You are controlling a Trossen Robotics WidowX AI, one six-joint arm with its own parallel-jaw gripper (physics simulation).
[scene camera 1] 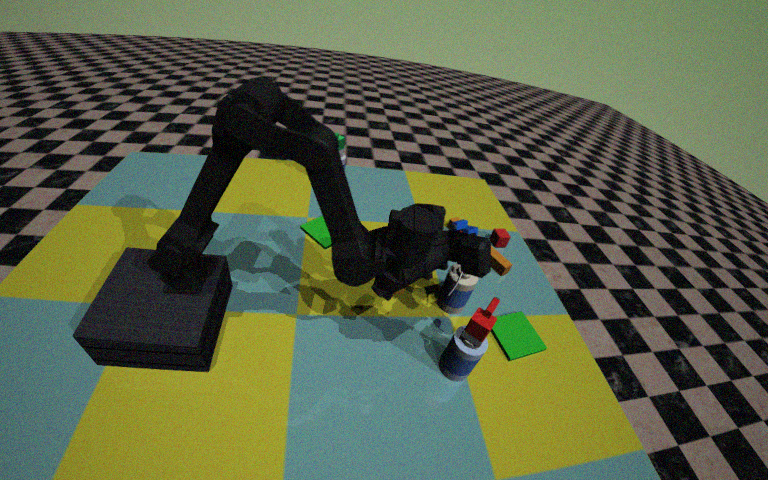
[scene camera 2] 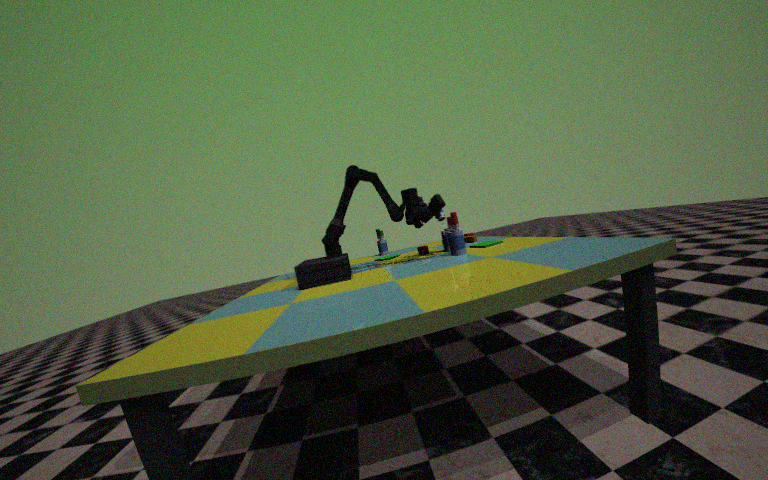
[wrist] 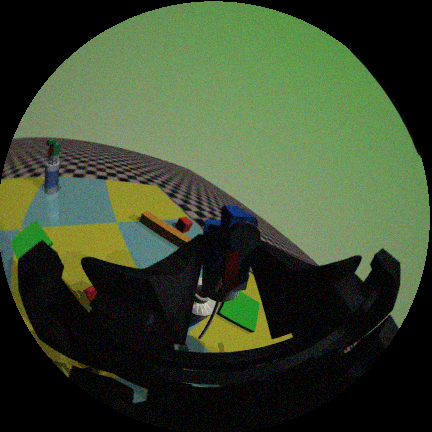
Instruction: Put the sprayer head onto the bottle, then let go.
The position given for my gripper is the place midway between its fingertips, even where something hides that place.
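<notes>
You can see my gripper (scene camera 1: pixel 466 233), and it's there in the wrist view (wrist: pixel 225 240) too. My gripper carries a blue sprayer head (wrist: pixel 227 245), and the blue sprayer head touches nothing else.
</notes>
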